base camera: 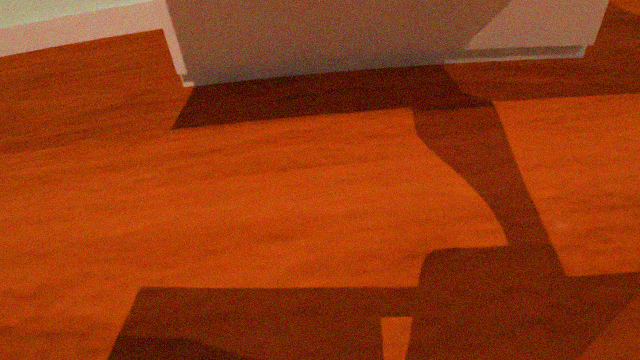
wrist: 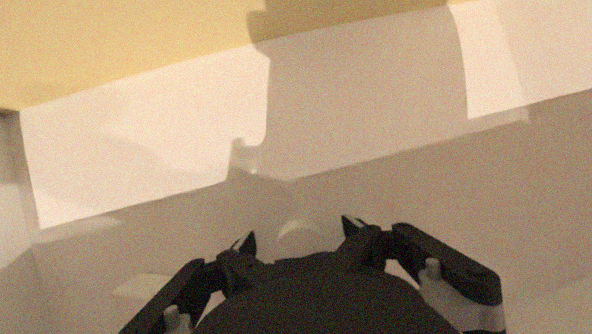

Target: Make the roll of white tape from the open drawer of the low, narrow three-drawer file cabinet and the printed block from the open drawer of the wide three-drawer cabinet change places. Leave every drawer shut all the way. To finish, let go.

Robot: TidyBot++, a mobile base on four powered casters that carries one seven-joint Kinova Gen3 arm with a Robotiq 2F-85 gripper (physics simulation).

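Note:
My gripper (wrist: 299, 233) is open inside an open drawer (wrist: 425, 190), low over its shaded floor. The roll of white tape (wrist: 301, 239) lies between and just beyond the spread fingertips, unheld; its lower part is hidden by the gripper body. A pale block (wrist: 142, 284) lies on the drawer floor left of the gripper, partly hidden by the left finger; no print can be made out on it. In the base view, the lower front of a wide pale cabinet (base camera: 310, 40) stands ahead. The narrow file cabinet cannot be made out in either view.
A sunlit drawer wall (wrist: 140, 135) crosses the wrist view, with a side wall (wrist: 17, 215) at the left and a yellow surface (wrist: 125, 35) beyond. The base view shows wooden floor (base camera: 250, 200) with the robot's shadow, and a pale baseboard (base camera: 80, 27) at the upper left.

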